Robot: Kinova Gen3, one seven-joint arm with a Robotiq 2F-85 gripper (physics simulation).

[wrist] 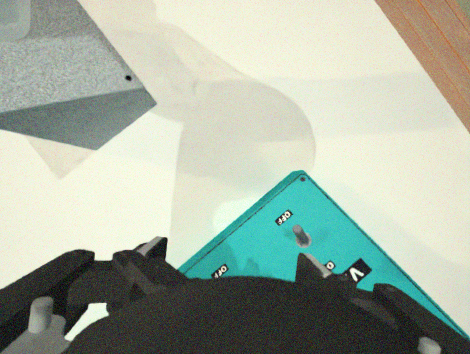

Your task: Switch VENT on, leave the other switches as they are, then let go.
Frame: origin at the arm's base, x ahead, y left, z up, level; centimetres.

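Seen in the pictures: gripper, fingertip midpoint: [231,259].
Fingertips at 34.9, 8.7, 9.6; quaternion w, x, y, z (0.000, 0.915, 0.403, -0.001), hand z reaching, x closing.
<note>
Offsets run from my fingertips to a thing's middle, as dx, dy, dz. "spot": to the spot under its first point. Level surfaces: height alone.
A teal switch panel [350,235] shows at the lower right, one corner pointing up and its lower part hidden behind the gripper. A short grey toggle lever {spot: +6.6, +6.1, -14.0} [301,236] stands near that corner, its tip leaning toward an OFF label {spot: +4.7, +6.0, -18.5} [283,218]. On its other side a partly hidden label starts with O, and a black label {+15.1, +7.0, -14.8} [356,272] beside it shows a V, the rest hidden. A second OFF label {spot: +5.6, -5.7, -18.5} [220,271] shows further left; its lever is hidden. My gripper [231,259] is open and empty, over the panel in this view, its right fingertip just below the lever.
A grey speckled box [60,75] with a dark hole near its corner stands at the upper left. The pale table top {dz -25.7} [370,110] lies under both, with a wooden edge [430,50] at the upper right. Soft shadows fall across the table.
</note>
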